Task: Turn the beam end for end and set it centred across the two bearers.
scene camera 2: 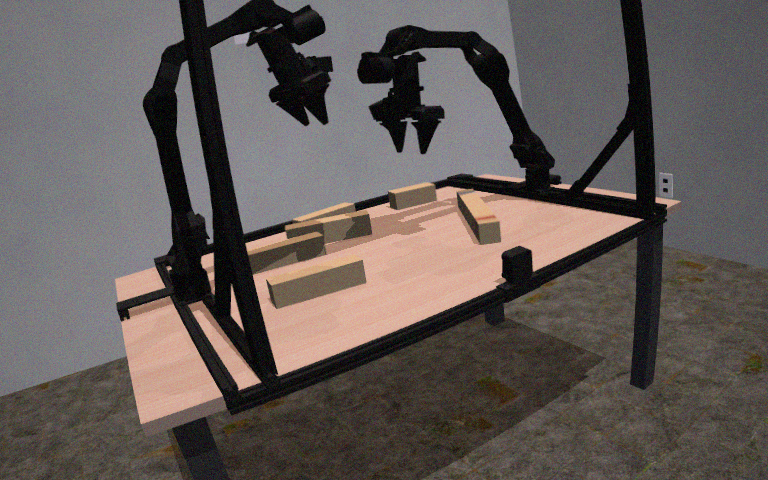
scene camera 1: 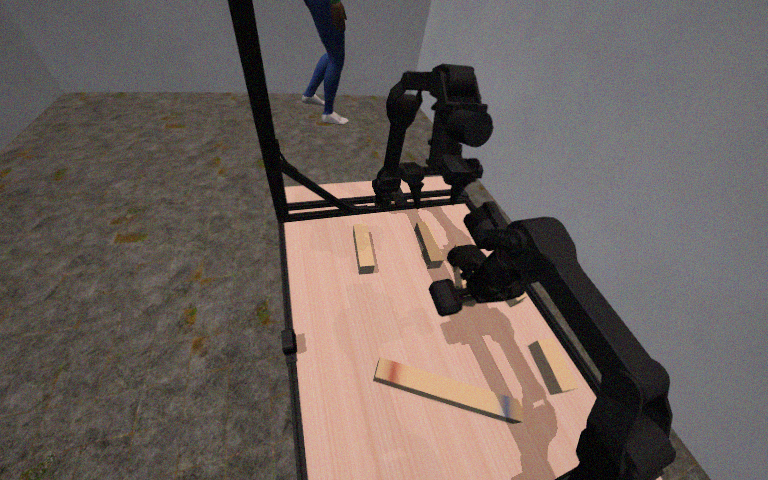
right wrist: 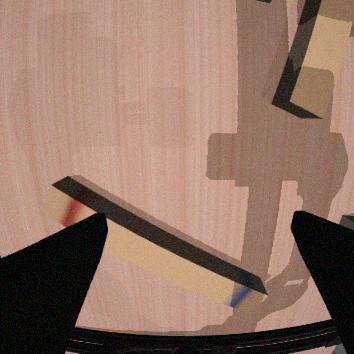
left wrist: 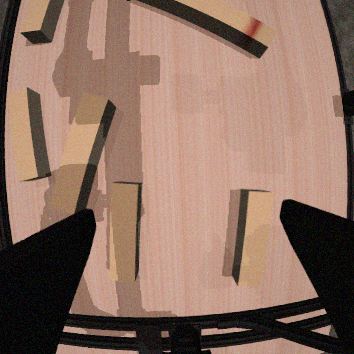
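Where they show: left gripper, fingertip midpoint: (scene camera 2: 316, 124) (scene camera 1: 434, 206) (left wrist: 189, 214); right gripper, fingertip midpoint: (scene camera 2: 411, 153) (scene camera 1: 460, 305) (right wrist: 201, 222); left arm's base, link origin: (scene camera 2: 193, 297) (scene camera 1: 382, 201) (left wrist: 184, 336); right arm's base, link origin: (scene camera 2: 539, 189) (right wrist: 186, 353).
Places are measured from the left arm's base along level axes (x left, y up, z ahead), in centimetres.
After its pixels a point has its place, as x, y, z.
Observation:
The long beam (scene camera 1: 444, 390) {-5.0, 2.5, 65.4} (scene camera 2: 474, 210) {-8.1, 2.5, 61.4} (left wrist: 230, 20) {-10.7, 2.5, 59.9} (right wrist: 165, 260) {-3.0, 2.5, 65.1} lies slantwise flat on the table; in scene camera 1 its red-banded end is at the left and its blue-banded end at the right. Two roughly parallel short blocks, apparently the bearers, stand apart with bare tops: one bearer (scene camera 1: 363, 246) {-13.0, 2.5, 21.9} (scene camera 2: 317, 285) {-14.8, 0.2, 20.1} (left wrist: 256, 235) {-12.8, 2.5, 21.8} and the other (scene camera 1: 431, 246) {9.0, 2.5, 25.9} (scene camera 2: 286, 253) {7.4, 0.7, 22.7} (left wrist: 125, 230) {8.9, 2.5, 23.9}. My left gripper (scene camera 2: 316, 121) {-0.1, 26.4, 31.4} (left wrist: 189, 214) {-0.1, 26.4, 31.4} is open and empty, high above the table. My right gripper (scene camera 2: 411, 151) {0.0, 16.5, 52.3} (right wrist: 201, 222) {0.0, 16.5, 52.3} is open and empty, high over the table; its arm hides its fingertips in scene camera 1.
Other wooden blocks lie on the table: a slanting one (left wrist: 80, 150) {15.6, 3.1, 37.2} (right wrist: 325, 50) {15.4, 3.1, 39.4}, one beside it (left wrist: 22, 135) {27.5, 2.5, 40.9}, and one (scene camera 1: 556, 365) {26.1, 2.8, 68.6} (scene camera 2: 412, 196) {24.5, 0.9, 66.6} near the far rail in scene camera 2. A black frame (scene camera 2: 396, 333) edges the table, with a small black box (scene camera 1: 288, 341) {-36.8, 3.6, 46.6} (scene camera 2: 516, 264) {-38.3, 1.8, 44.4} on it.

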